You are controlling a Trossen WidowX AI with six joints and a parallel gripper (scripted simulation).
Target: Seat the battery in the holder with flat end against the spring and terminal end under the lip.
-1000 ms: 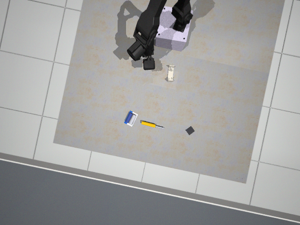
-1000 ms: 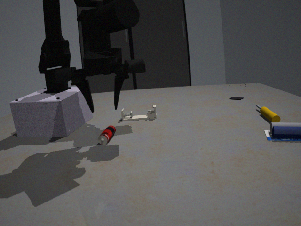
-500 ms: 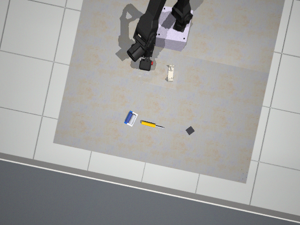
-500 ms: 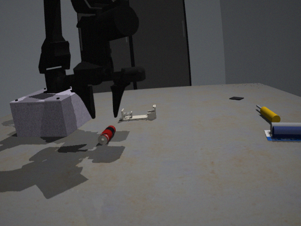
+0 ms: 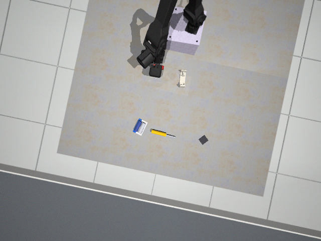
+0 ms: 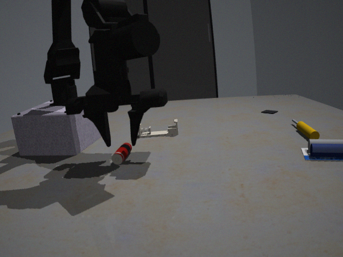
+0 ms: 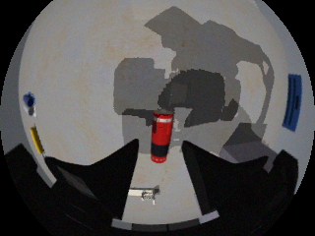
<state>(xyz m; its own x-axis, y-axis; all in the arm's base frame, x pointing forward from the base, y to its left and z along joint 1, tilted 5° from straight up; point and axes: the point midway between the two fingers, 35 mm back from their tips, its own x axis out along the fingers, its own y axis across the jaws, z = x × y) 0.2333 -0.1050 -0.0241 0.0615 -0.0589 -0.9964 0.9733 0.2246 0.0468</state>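
The battery lies 2 cm below my gripper tip. Also, from my gripper tip: yellow-handled screwdriver 36 cm ahead, 20 cm to the left, 2 cm below; white card 38 cm ahead, 4 cm to the left, 2 cm below.
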